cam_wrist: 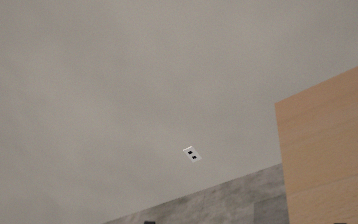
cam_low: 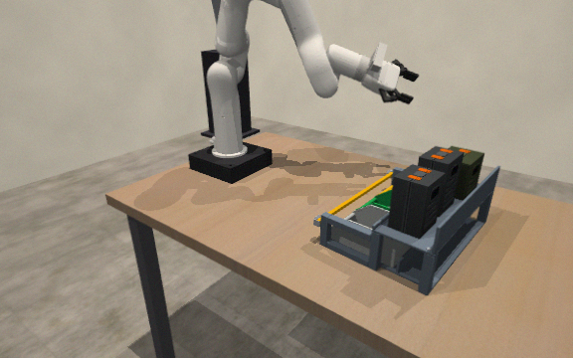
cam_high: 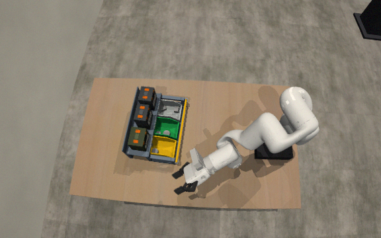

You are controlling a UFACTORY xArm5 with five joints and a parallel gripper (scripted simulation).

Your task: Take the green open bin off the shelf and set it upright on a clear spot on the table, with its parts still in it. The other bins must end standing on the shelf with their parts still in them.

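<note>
The thin yellow rod is 330 mm to the right of my hand and 230 mm below it. From my hand the other things lie so: grey part (310 mm to the right, 270 mm below, 90 mm ahead); olive case (240 mm to the right, 220 mm ahead, 140 mm below); yellow bin (250 mm below, 230 mm to the right, 120 mm ahead).
</note>
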